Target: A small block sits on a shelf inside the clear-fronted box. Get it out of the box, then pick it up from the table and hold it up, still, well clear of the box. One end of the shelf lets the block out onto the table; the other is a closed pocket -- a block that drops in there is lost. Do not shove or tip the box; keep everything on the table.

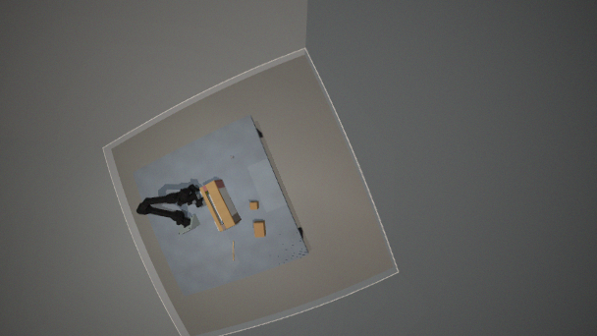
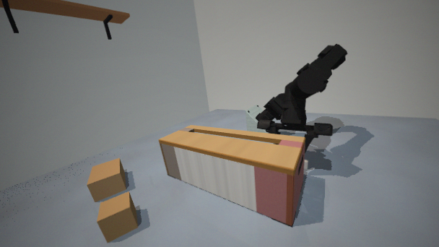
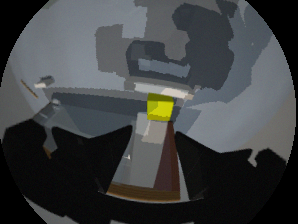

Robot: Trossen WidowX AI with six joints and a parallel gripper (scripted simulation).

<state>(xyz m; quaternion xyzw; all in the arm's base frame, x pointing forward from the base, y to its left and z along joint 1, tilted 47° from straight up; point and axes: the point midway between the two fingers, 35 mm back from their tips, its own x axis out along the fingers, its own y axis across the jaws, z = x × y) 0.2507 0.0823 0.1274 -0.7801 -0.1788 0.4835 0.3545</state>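
Now: the yellow block 30 mm below my gripper tip and 20 mm behind it. Round my gripper tip: thin stick 560 mm to the right, 70 mm behind, 50 mm below; box 150 mm to the right, 50 mm ahead, 10 mm above.
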